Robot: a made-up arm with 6 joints. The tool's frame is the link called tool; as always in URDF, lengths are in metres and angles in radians. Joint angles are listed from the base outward.
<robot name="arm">
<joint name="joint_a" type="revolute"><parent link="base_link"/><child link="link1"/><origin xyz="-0.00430 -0.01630 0.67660" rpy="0.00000 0.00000 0.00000"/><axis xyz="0 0 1"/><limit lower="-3.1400" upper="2.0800"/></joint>
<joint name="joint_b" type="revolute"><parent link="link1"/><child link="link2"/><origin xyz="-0.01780 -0.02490 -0.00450" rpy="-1.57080 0.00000 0.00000"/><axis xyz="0 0 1"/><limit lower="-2.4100" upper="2.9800"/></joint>
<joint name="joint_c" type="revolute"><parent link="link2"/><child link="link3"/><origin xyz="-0.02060 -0.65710 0.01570" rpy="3.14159 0.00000 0.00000"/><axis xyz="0 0 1"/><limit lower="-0.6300" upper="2.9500"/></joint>
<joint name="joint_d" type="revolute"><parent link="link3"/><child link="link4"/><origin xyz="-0.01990 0.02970 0.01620" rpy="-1.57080 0.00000 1.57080"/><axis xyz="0 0 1"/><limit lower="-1.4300" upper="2.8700"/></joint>
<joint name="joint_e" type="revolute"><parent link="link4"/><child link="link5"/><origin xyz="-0.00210 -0.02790 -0.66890" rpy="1.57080 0.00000 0.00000"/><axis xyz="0 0 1"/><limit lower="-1.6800" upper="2.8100"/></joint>
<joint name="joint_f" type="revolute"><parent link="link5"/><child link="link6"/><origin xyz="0.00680 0.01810 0.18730" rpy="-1.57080 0.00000 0.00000"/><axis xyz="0 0 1"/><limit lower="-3.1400" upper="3.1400"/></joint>
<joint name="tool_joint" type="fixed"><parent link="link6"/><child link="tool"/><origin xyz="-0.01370 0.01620 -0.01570" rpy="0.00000 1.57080 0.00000"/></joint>
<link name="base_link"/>
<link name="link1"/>
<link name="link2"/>
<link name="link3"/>
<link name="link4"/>
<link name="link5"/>
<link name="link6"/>
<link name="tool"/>
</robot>
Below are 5 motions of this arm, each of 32 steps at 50 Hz.
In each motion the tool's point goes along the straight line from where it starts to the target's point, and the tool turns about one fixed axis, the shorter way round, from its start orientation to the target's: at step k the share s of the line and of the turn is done. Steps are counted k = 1, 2, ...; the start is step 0. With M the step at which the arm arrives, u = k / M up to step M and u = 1 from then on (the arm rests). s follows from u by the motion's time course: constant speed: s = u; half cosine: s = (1 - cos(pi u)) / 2; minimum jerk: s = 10 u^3 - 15 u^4 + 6 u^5.
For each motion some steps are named. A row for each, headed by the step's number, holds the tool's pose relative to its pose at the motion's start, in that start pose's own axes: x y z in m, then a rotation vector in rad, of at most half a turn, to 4 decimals.
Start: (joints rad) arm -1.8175 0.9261 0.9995 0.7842 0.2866 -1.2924
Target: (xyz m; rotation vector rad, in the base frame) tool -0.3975 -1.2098 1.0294 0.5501 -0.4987 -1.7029
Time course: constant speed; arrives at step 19
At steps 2, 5, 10, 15, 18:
2: 0.0065 -0.0114 -0.0307 0.0168 0.0250 -0.0323
5: 0.0162 -0.0285 -0.0766 0.0421 0.0624 -0.0808
10: 0.0323 -0.0569 -0.1533 0.0842 0.1249 -0.1617
15: 0.0485 -0.0854 -0.2299 0.1263 0.1873 -0.2425
18: 0.0582 -0.1024 -0.2759 0.1515 0.2248 -0.2910

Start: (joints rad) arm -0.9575 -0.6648 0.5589 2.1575 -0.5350 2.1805
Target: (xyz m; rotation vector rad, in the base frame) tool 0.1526 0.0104 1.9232 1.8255 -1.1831 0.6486
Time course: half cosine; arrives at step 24
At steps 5, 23, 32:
5: 0.0054 -0.0512 0.0088 0.0587 -0.0012 -0.0850
23: 0.0521 -0.4930 0.0844 0.5656 -0.0117 -0.8187
32: 0.0524 -0.4951 0.0848 0.5680 -0.0118 -0.8222

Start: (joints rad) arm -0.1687 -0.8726 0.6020 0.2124 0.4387 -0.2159
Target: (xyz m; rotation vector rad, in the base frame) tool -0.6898 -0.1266 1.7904 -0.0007 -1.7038 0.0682
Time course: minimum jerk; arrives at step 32
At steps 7, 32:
7: 0.0070 -0.0008 0.0069 0.0146 0.0136 -0.0070
32: 0.0954 -0.0116 0.0940 0.1988 0.1848 -0.0949

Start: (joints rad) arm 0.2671 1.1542 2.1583 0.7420 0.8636 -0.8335
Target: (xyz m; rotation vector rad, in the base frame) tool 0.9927 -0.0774 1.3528 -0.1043 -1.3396 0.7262
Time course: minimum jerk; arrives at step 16
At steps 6, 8, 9, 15, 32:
6: -0.0816 -0.0112 -0.0337 -0.0052 0.0834 -0.0206
8: -0.1483 -0.0204 -0.0613 -0.0094 0.1516 -0.0373
9: -0.1826 -0.0251 -0.0755 -0.0116 0.1867 -0.0460
15: -0.2959 -0.0407 -0.1223 -0.0188 0.3025 -0.0745
32: -0.2965 -0.0408 -0.1225 -0.0188 0.3032 -0.0747

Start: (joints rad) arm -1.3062 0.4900 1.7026 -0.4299 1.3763 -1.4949
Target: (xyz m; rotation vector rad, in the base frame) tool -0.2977 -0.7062 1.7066 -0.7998 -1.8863 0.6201
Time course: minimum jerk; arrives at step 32
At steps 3, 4, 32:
3: 0.0001 0.0006 0.0020 -0.0033 0.0022 0.0002
4: 0.0001 0.0013 0.0044 -0.0074 0.0050 0.0003
32: 0.0090 0.0825 0.2757 -0.4638 0.3093 0.0213

